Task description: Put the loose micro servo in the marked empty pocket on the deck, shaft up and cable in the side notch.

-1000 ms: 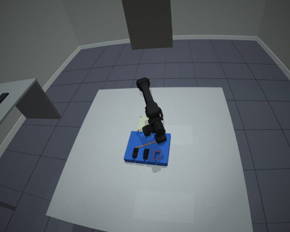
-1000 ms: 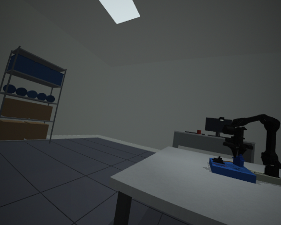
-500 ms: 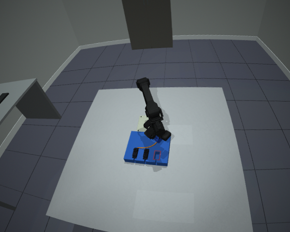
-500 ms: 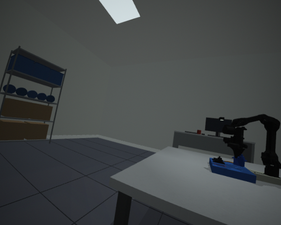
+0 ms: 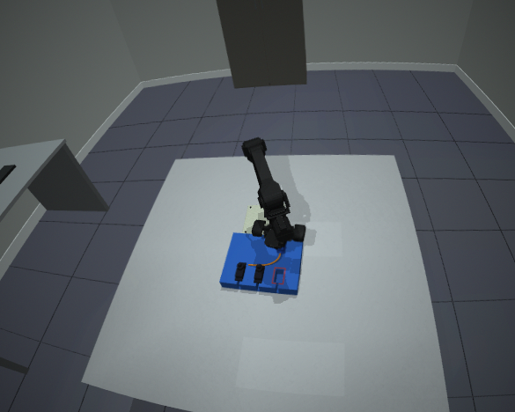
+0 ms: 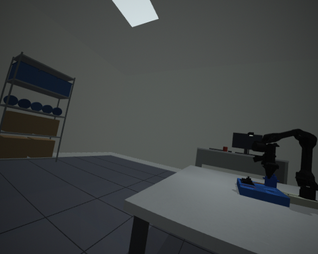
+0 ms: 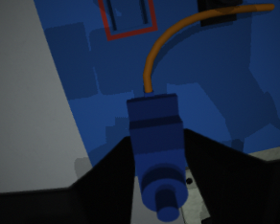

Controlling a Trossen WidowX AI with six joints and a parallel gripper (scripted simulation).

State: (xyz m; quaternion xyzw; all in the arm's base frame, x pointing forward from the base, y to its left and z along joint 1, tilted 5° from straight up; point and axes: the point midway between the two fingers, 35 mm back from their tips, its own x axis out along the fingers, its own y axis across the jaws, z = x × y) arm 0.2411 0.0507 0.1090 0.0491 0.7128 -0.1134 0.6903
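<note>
Now: gripper tip 20 mm past the blue deck, 70 mm to the left of it and 100 mm above it.
</note>
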